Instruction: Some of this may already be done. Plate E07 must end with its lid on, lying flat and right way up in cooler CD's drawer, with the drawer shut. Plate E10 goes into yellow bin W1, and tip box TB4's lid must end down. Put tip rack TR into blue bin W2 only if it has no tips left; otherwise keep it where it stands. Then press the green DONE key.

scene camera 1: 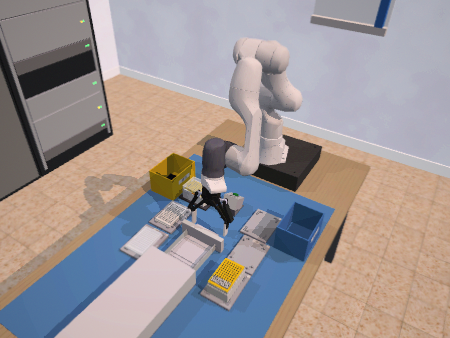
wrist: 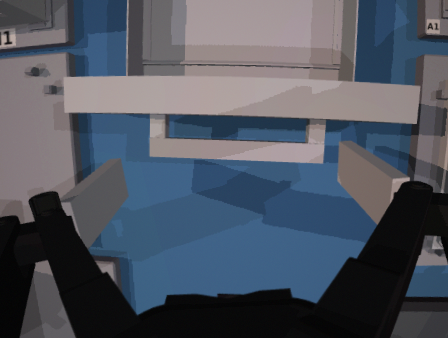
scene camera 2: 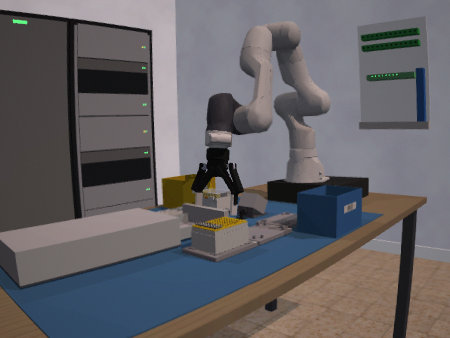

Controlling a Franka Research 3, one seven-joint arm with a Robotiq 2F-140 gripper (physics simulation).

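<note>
The long white cooler (scene camera 1: 130,295) (scene camera 2: 90,245) has its drawer (scene camera 1: 190,250) (wrist: 245,30) pulled out; a bare stretch of drawer floor shows. My gripper (scene camera 1: 210,223) (scene camera 2: 216,203) (wrist: 230,169) is open and empty, its fingers spread beyond the ends of the drawer handle (wrist: 237,151). A yellow-topped rack (scene camera 1: 226,275) (scene camera 2: 220,236) holds tips. A ridged white plate (scene camera 1: 145,241) and a plate with wells (scene camera 1: 171,215) lie left of the drawer; their names are unreadable. A pale tip box (scene camera 1: 192,188) (scene camera 2: 216,199) stands by the yellow bin (scene camera 1: 162,181) (scene camera 2: 172,194); its lid is unclear. The green key (scene camera 1: 236,195) is on a grey housing.
The blue bin (scene camera 1: 290,240) (scene camera 2: 320,215) stands at the right. Two low grey holders (scene camera 1: 261,225) (scene camera 1: 247,255) lie between it and the drawer. The drawer's front panel (scene camera 1: 202,235) (wrist: 240,97) stands upright across its end. The robot's black base (scene camera 1: 300,175) is at the back.
</note>
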